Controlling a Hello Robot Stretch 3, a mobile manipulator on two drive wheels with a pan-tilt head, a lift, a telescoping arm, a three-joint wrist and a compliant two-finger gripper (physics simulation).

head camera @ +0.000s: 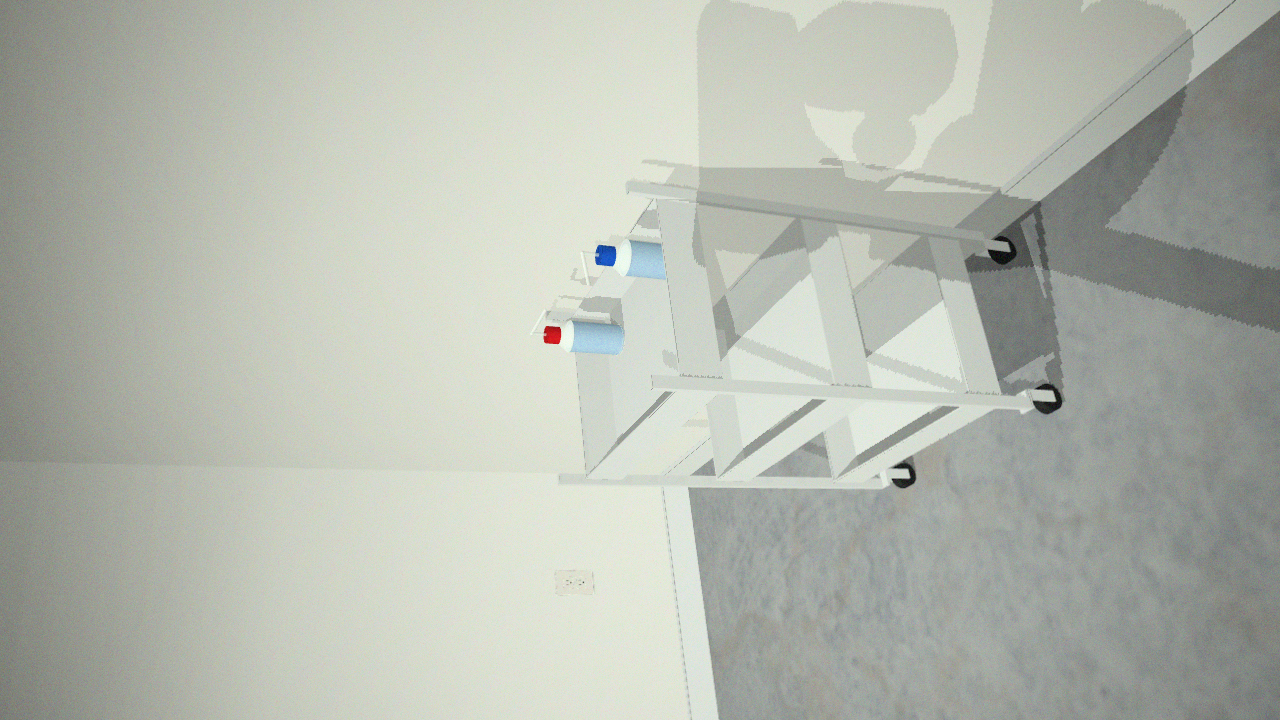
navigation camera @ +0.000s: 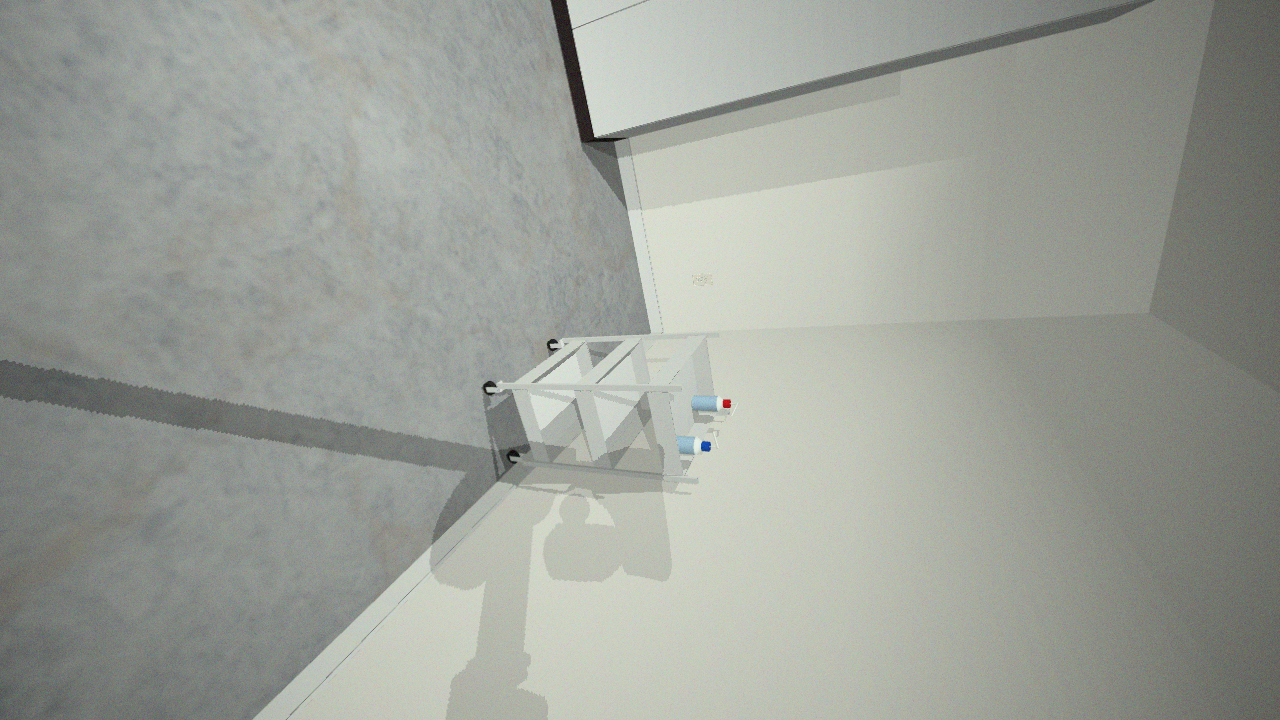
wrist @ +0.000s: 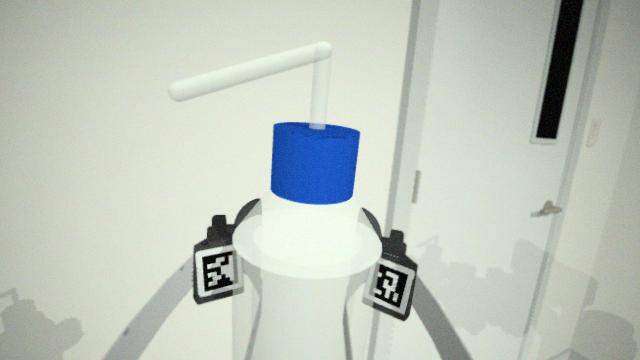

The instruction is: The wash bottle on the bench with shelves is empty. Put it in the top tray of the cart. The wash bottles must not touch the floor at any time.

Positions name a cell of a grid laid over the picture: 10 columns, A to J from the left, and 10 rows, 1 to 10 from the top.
Labels:
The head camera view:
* white cart: G5
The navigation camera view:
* white cart: E6
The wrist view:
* my gripper: E7
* wash bottle: E7

